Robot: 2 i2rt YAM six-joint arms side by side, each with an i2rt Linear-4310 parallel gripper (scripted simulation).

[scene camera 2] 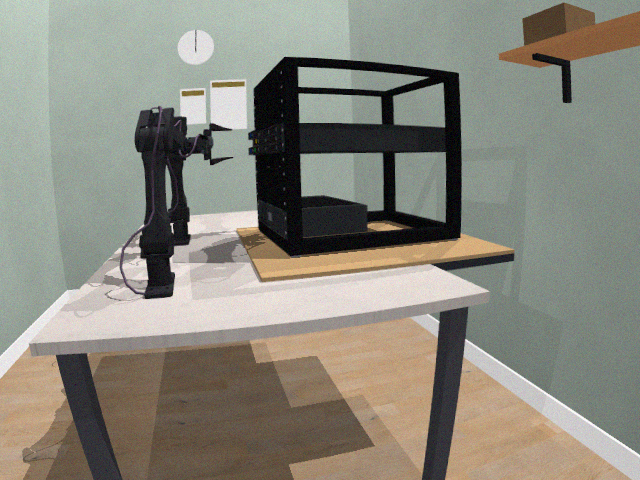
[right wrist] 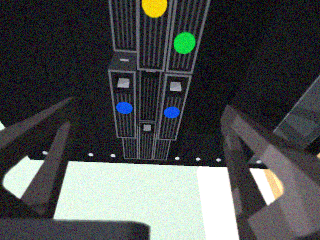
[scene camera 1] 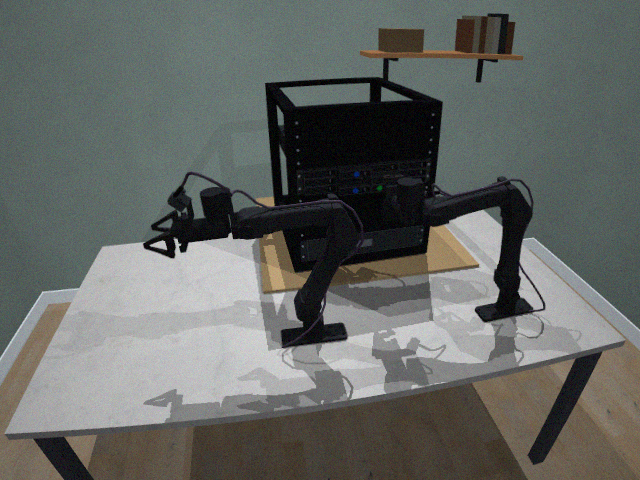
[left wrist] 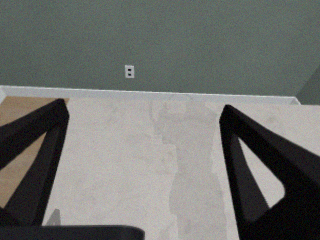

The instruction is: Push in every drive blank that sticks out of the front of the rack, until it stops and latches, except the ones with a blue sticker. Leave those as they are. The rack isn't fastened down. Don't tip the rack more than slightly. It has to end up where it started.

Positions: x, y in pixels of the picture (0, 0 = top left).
Labels:
A black rack shows in scene camera 2 [276, 98], in the right wrist view and in scene camera 1; in the left wrist view it is out of frame. The same spot on the black rack: [scene camera 1: 319, 136] is [right wrist: 57, 129].

